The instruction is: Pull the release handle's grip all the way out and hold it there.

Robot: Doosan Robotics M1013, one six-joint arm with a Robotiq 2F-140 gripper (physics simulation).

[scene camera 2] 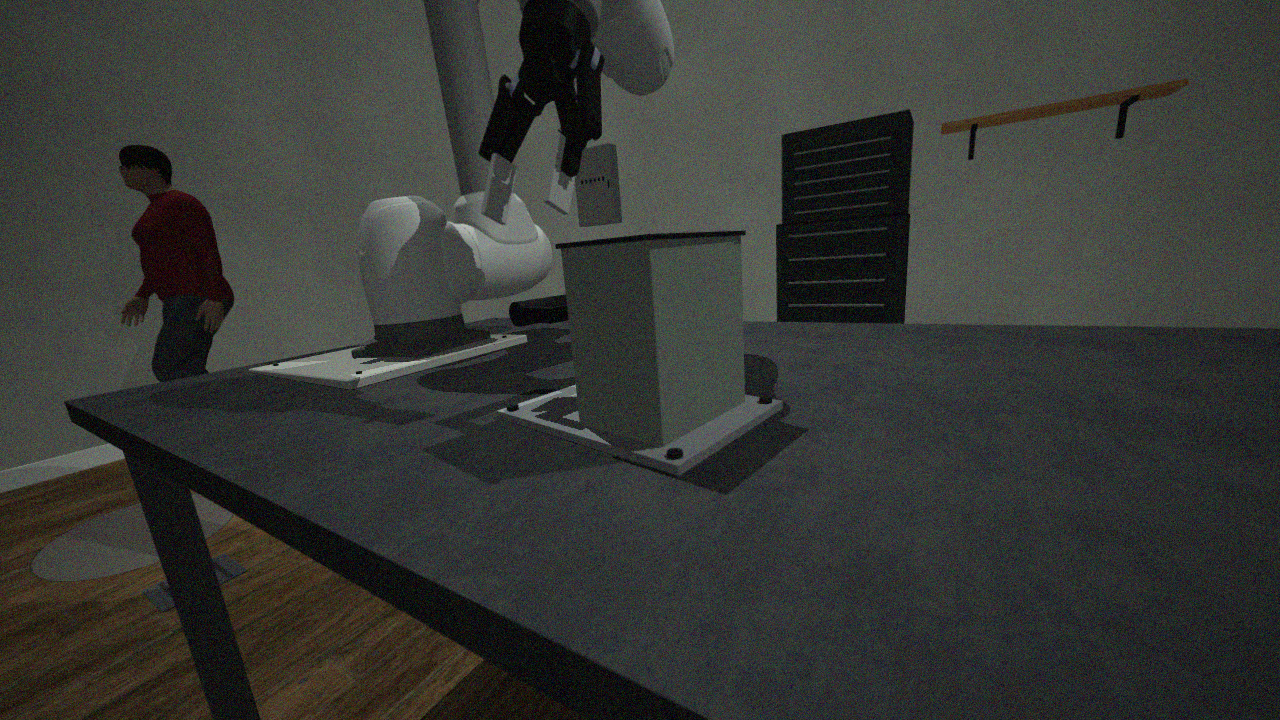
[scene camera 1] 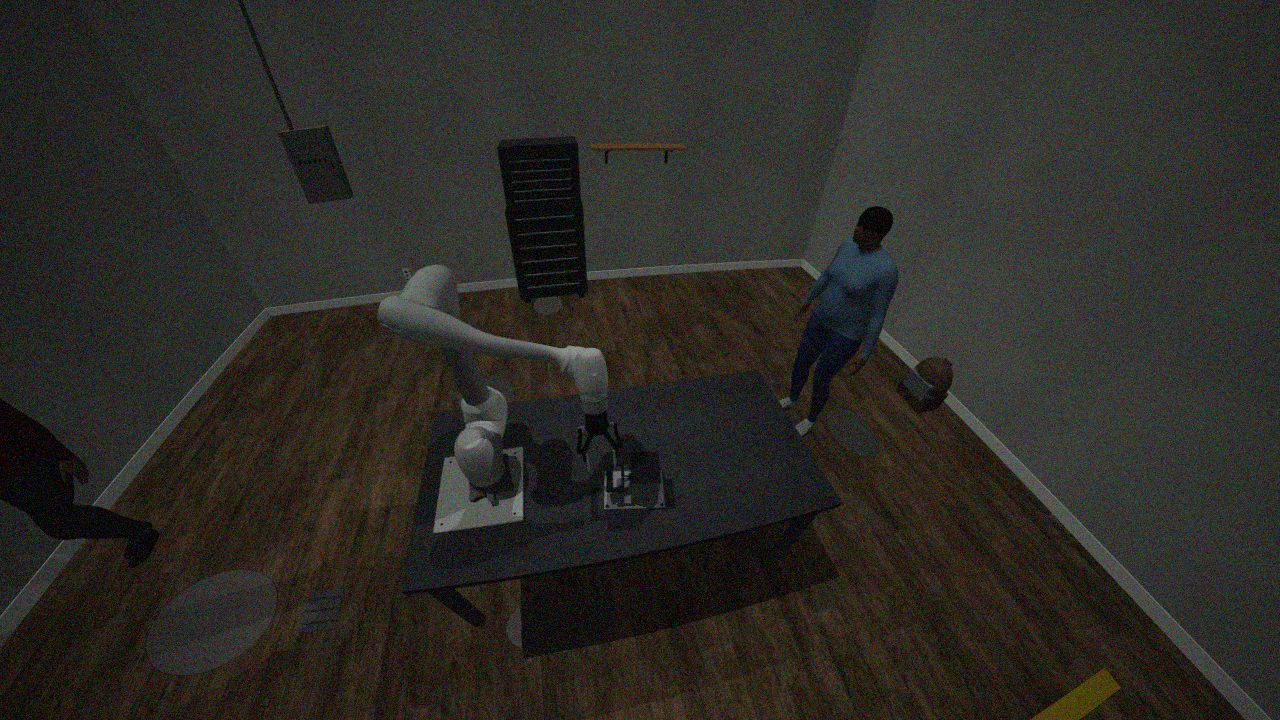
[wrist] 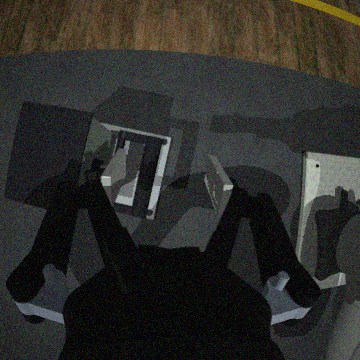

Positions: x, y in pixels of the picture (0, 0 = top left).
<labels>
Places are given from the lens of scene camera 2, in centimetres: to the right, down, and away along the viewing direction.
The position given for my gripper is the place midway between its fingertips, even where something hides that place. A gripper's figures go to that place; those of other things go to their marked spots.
my gripper (scene camera 2: 523, 213): -12, -16, 50
base plate (scene camera 2: 556, 413): -8, 5, 47
</labels>
